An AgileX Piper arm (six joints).
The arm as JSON. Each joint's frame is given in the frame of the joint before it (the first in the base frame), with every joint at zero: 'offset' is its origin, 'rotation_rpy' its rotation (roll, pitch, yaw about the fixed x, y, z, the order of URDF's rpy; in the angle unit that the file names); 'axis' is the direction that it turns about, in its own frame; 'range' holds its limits. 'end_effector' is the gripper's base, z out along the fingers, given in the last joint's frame.
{
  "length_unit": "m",
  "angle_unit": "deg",
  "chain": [
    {
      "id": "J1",
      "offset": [
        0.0,
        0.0,
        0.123
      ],
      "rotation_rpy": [
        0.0,
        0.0,
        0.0
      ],
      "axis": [
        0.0,
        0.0,
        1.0
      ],
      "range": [
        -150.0,
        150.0
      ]
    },
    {
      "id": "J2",
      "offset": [
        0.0,
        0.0,
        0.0
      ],
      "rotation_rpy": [
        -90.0,
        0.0,
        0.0
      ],
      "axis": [
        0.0,
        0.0,
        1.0
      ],
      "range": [
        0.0,
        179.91
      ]
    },
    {
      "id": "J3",
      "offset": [
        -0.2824,
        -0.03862,
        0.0
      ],
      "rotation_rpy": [
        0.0,
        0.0,
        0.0
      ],
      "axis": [
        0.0,
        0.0,
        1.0
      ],
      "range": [
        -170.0,
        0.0
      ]
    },
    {
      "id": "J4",
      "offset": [
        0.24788,
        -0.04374,
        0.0
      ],
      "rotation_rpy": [
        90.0,
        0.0,
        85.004
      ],
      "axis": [
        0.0,
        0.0,
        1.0
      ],
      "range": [
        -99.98,
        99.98
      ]
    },
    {
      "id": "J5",
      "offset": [
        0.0,
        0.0,
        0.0
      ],
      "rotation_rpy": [
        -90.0,
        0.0,
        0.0
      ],
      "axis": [
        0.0,
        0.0,
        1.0
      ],
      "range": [
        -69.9,
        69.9
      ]
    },
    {
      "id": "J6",
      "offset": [
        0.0,
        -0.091,
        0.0
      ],
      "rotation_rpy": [
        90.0,
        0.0,
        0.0
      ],
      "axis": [
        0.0,
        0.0,
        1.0
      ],
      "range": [
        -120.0,
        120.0
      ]
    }
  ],
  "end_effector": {
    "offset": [
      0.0,
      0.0,
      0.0
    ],
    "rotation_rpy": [
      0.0,
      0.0,
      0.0
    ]
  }
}
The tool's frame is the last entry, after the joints.
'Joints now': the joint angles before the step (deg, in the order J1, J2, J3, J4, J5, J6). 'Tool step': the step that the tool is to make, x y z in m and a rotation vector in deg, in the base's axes. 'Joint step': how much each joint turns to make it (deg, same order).
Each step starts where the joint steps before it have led.
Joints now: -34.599, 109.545, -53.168, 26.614, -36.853, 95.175
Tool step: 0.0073, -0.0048, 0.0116, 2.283, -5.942, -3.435
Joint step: 0.533, 0.003, -2.810, 4.178, -0.015, 2.784
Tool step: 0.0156, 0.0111, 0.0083, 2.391, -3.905, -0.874
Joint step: 3.137, -0.009, -2.314, 5.614, 0.434, 0.153
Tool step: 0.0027, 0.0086, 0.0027, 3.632, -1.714, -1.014
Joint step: 1.531, -0.940, -0.077, 4.615, 1.742, 0.001
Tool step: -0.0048, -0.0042, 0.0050, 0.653, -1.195, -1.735
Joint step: -0.741, -0.838, -0.013, 1.536, 0.177, -0.015
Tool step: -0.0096, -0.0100, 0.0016, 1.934, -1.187, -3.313
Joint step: -1.797, -0.554, 0.027, 2.682, 0.706, 0.003
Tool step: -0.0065, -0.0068, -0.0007, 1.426, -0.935, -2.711
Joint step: -1.143, -0.064, -0.003, 2.313, 0.066, 0.004
